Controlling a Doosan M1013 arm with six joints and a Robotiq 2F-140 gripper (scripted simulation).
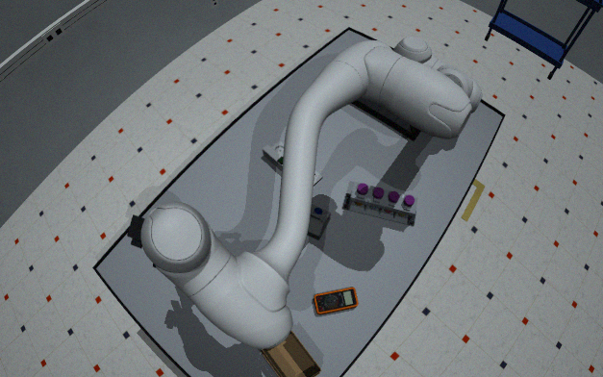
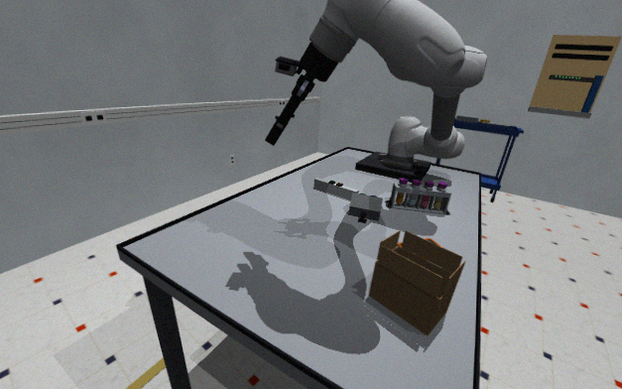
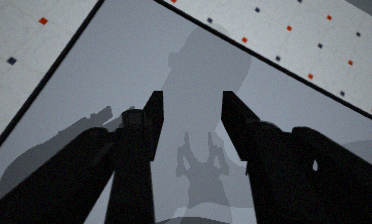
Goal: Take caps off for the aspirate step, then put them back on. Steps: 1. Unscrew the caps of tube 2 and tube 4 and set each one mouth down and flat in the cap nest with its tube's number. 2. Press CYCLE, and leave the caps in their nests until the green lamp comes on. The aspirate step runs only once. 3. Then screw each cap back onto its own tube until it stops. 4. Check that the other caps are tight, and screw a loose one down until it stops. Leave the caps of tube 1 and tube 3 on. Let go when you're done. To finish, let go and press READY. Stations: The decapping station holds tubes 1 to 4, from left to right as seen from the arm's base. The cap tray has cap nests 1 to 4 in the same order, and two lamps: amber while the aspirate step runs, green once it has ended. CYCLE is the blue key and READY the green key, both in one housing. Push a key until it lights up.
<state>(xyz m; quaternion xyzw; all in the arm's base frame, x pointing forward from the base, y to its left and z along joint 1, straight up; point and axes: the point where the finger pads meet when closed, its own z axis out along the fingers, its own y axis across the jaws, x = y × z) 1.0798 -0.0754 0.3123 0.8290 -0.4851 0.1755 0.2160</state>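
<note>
Right now my hand is 550 mm past the purple cap, 280 mm to the right of it and 240 mm above it. Also, from my hand: green key 390 mm behind, 280 mm below, 120 mm to the left; then blue key 400 mm behind, 280 mm below, 160 mm to the left; then key housing 380 mm behind, 300 mm below, 140 mm to the left.
</note>
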